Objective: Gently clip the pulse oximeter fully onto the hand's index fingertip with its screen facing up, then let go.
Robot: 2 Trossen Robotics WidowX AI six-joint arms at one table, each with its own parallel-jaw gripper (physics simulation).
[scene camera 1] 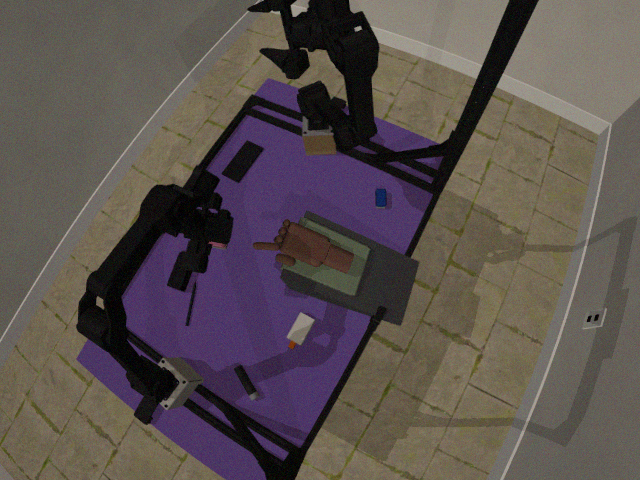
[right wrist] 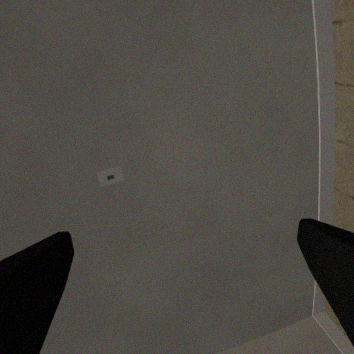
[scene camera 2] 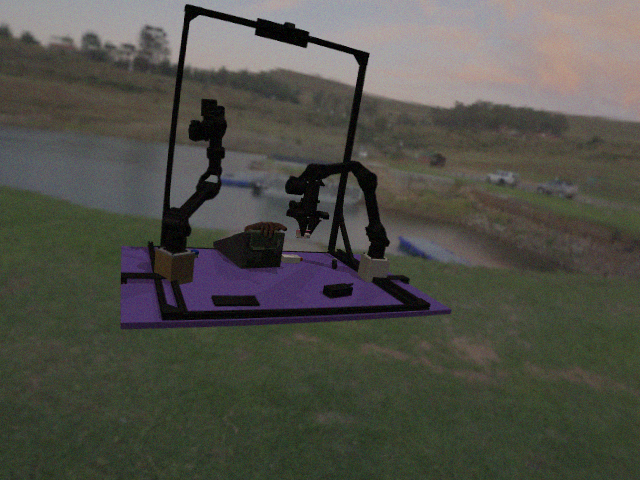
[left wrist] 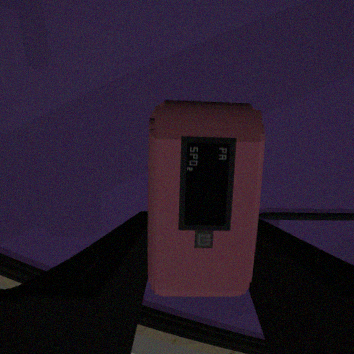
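Pixels of known places: left gripper, fingertip midpoint: [scene camera 2: 305, 236] [left wrist: 194, 223]; right gripper, fingertip midpoint: [scene camera 1: 254, 30] [right wrist: 186, 236] [scene camera 2: 221, 138]; left arm's base, origin of the base link: [scene camera 1: 164, 383] [scene camera 2: 375, 256]; right arm's base, origin of the base link: [scene camera 1: 318, 121] [scene camera 2: 175, 250].
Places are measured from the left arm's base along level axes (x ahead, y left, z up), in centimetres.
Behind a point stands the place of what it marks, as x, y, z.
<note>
The pink pulse oximeter [scene camera 1: 218, 244] @(38.0, 6.9, 10.8) [scene camera 2: 305, 235] @(38.3, 11.6, 9.7) [left wrist: 205, 270] @(37.6, 9.8, 11.6) is held above the table, its dark screen facing the left wrist camera. My left gripper [left wrist: 194, 223] @(37.7, 10.0, 9.0) is shut on its two sides. The brown hand [scene camera 1: 305, 244] @(50.8, -9.9, 8.5) [scene camera 2: 266, 227] @(50.8, -2.5, 8.4) rests on a sloped support, its index finger [scene camera 1: 265, 246] pointing left in scene camera 1. The oximeter is apart from the fingertip, to its left there; the finger does not show in the left wrist view. My right gripper [scene camera 1: 256, 29] @(74.6, 16.7, 41.9) [right wrist: 186, 236] @(74.6, 16.7, 41.9) is open and empty, raised far from the hand.
The dark support [scene camera 1: 390, 279] @(58.8, -30.9, -5.4) carries a green pad [scene camera 1: 357, 276] @(53.3, -23.5, -0.4). A blue block [scene camera 1: 381, 197] @(78.8, -15.0, -7.2), a white box [scene camera 1: 300, 328] @(33.9, -18.6, -7.7), a black cylinder [scene camera 1: 245, 381] @(13.0, -15.2, -8.0), a thin black stick [scene camera 1: 191, 304] @(19.3, 12.3, -9.8), a dark block [scene camera 1: 178, 277] @(23.2, 20.0, -7.1) [scene camera 2: 337, 290] @(26.6, 24.4, -7.5) and a flat black slab [scene camera 1: 242, 161] @(65.3, 30.9, -9.8) [scene camera 2: 235, 300] @(65.8, 31.9, -9.7) lie around.
</note>
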